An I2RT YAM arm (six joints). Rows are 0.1 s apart.
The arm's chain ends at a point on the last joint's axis. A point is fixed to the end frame.
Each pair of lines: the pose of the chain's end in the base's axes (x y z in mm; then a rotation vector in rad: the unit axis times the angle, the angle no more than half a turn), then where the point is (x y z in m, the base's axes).
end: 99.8 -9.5 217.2 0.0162 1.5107 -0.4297
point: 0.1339 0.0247 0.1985
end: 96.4 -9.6 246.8 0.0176 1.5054 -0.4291
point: 0.1306 0.0246 0.2283
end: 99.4 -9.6 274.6 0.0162 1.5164 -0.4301
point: 0.1335 0.0246 0.2558
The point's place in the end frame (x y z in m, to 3 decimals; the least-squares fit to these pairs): 0.009 0.046 0.022
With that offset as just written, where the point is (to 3 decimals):
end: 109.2 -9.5 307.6 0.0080 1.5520 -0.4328
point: 0.143 0.025 0.288
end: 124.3 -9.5 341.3 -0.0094 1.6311 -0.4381
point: 0.156 0.025 0.319
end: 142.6 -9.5 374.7 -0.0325 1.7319 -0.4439
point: 0.172 0.025 0.349
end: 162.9 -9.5 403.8 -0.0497 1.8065 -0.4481
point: 0.190 0.025 0.376
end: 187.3 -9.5 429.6 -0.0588 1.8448 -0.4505
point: 0.213 0.025 0.401
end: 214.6 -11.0 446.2 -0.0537 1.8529 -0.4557
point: 0.241 0.023 0.417
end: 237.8 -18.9 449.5 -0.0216 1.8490 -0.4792
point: 0.265 0.014 0.420
